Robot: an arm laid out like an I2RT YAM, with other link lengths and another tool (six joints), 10 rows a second.
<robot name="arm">
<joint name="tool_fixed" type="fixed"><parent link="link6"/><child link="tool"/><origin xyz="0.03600 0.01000 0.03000" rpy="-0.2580 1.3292 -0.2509"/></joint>
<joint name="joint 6" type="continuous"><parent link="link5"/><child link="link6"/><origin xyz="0.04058 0.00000 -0.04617"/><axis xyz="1 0 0"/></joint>
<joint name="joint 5" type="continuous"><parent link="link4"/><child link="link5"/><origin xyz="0.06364 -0.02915 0.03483"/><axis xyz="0 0 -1"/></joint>
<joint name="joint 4" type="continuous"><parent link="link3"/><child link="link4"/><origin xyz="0.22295 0.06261 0.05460"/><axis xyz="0 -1 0"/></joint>
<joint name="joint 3" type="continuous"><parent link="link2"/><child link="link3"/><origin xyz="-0.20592 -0.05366 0.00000"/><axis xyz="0 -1 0"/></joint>
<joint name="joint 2" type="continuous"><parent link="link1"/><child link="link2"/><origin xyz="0.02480 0.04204 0.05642"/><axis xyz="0 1 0"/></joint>
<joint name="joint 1" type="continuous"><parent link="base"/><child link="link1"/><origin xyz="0.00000 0.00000 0.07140"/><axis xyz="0 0 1"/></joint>
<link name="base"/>
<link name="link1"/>
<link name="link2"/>
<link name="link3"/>
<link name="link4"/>
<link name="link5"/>
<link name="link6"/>
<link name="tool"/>
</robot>
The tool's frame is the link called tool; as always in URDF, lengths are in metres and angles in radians. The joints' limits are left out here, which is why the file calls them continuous.
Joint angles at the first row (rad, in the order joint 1, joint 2, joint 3, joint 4, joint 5, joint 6):
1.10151 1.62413 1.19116 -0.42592 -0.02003 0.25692
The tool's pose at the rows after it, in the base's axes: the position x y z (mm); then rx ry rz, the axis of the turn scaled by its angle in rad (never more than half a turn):
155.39 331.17 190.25 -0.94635 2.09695 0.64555
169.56 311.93 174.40 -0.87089 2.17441 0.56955
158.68 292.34 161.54 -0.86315 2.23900 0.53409
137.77 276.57 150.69 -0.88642 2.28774 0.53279
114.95 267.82 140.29 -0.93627 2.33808 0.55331
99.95 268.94 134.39 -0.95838 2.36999 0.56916
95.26 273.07 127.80 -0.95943 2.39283 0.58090
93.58 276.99 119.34 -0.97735 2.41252 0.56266
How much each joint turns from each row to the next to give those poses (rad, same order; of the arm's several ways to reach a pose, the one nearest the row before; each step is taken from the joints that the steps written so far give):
-0.03738 -0.00154 -0.02062 0.00001 0.00497 0.00649
-0.05457 -0.01372 -0.05987 -0.00917 0.02020 0.02592
-0.00039 -0.06905 -0.10150 -0.02707 0.00381 0.02518
0.03091 -0.08238 -0.10679 -0.02250 -0.00914 0.02899
0.04884 -0.05189 -0.07365 -0.02670 -0.02671 0.03015
0.05073 -0.00116 -0.01868 -0.00688 -0.00915 0.04348
0.02099 0.03091 0.00039 0.01870 -0.01030 0.02710
0.01144 0.04654 0.01107 0.00914 0.00114 0.00457

